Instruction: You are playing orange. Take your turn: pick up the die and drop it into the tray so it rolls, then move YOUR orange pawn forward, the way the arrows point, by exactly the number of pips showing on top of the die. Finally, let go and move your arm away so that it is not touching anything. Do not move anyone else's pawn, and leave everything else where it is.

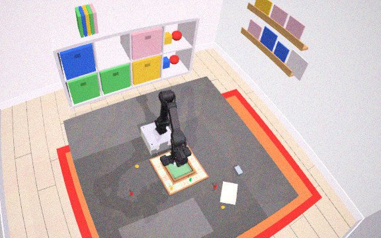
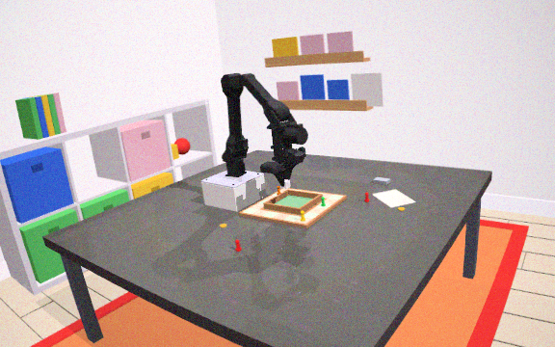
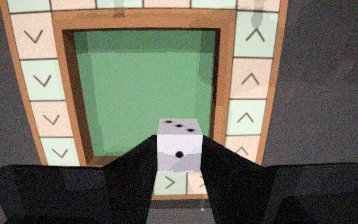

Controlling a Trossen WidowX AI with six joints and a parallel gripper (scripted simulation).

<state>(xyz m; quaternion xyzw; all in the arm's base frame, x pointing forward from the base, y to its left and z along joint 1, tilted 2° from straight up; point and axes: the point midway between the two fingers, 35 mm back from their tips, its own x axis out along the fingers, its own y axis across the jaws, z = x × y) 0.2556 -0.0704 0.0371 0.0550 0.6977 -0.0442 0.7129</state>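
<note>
The orange pawn is 90 mm behind my gripper tip, 110 mm to the left of it and 70 mm below it. Also, from my gripper tip: green-felt tray: 10 mm ahead, 30 mm to the left, 90 mm below; then white die: right at my gripper tip; then green pawn: 120 mm ahead, 40 mm to the left, 70 mm below.
</note>
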